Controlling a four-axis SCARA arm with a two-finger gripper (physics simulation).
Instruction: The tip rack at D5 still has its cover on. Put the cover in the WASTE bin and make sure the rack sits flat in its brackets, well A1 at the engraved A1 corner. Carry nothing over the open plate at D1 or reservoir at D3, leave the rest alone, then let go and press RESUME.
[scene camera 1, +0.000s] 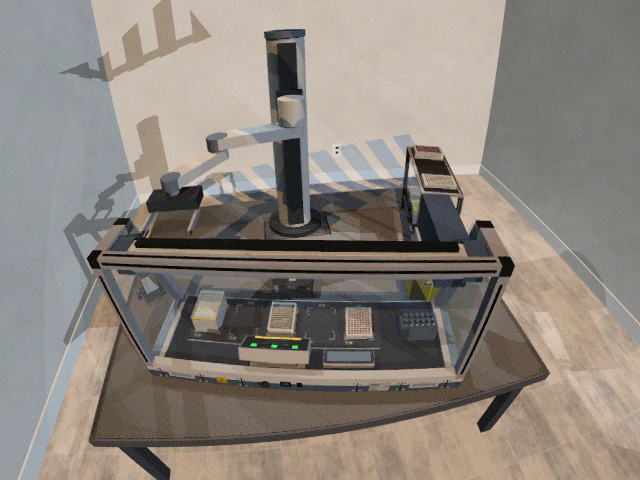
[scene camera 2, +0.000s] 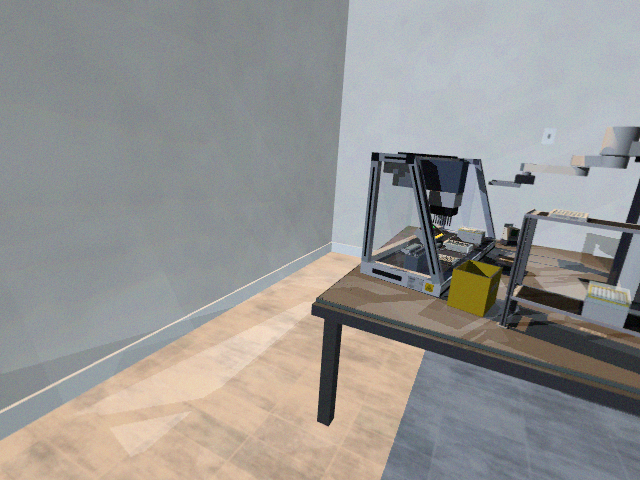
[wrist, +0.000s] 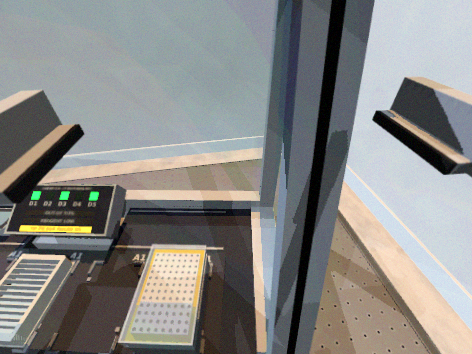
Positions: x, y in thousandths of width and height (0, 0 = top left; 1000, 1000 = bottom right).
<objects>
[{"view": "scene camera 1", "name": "my gripper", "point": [255, 491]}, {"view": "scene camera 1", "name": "gantry beam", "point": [723, 524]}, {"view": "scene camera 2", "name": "yellow waste bin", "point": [741, 595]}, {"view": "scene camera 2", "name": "pipetting head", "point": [690, 424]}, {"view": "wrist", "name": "my gripper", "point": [495, 295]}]
</objects>
